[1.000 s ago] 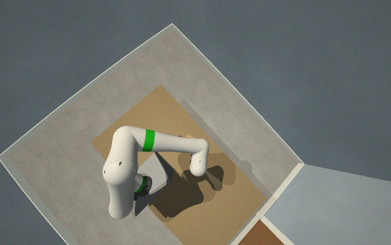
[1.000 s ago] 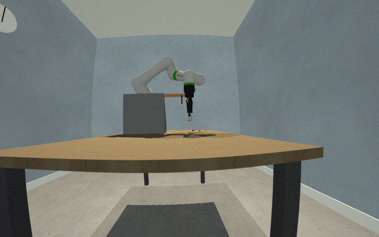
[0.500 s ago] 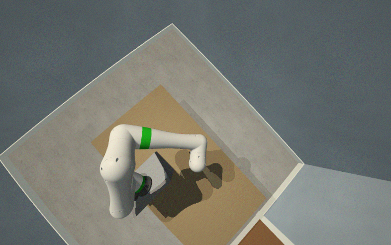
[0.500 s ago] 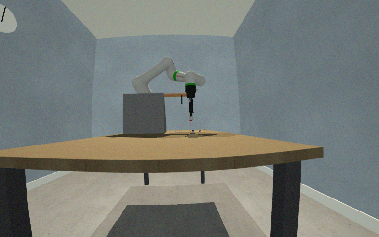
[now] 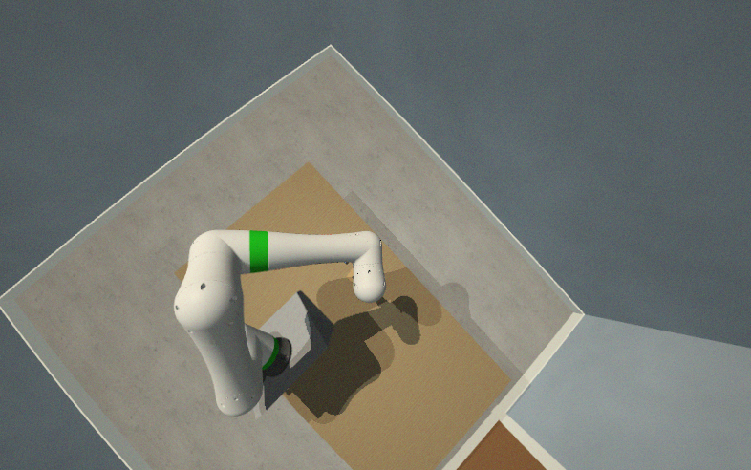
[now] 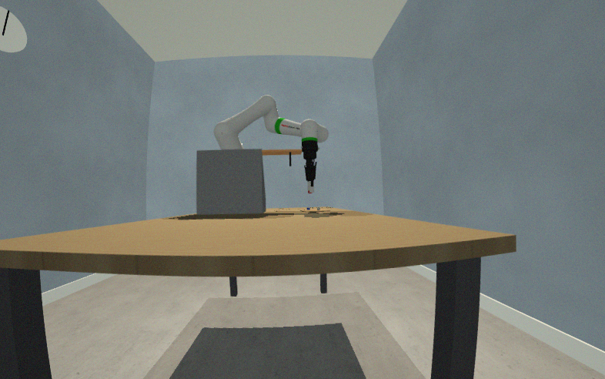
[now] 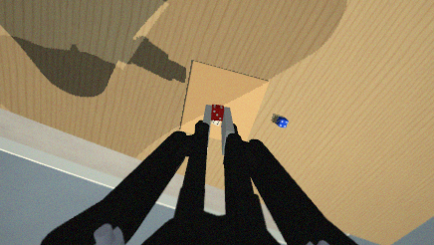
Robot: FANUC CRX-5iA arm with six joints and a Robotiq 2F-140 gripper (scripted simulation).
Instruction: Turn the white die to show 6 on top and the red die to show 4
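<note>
My gripper is now 140 mm to the right of the blue die, 130 mm above it and 10 mm past it. The rest, counted from my hand: white die 130 mm below, 40 mm ahead, 20 mm to the left; red die 30 mm below, 10 mm behind; tan mat 140 mm below, 20 mm to the left, 20 mm ahead.
</note>
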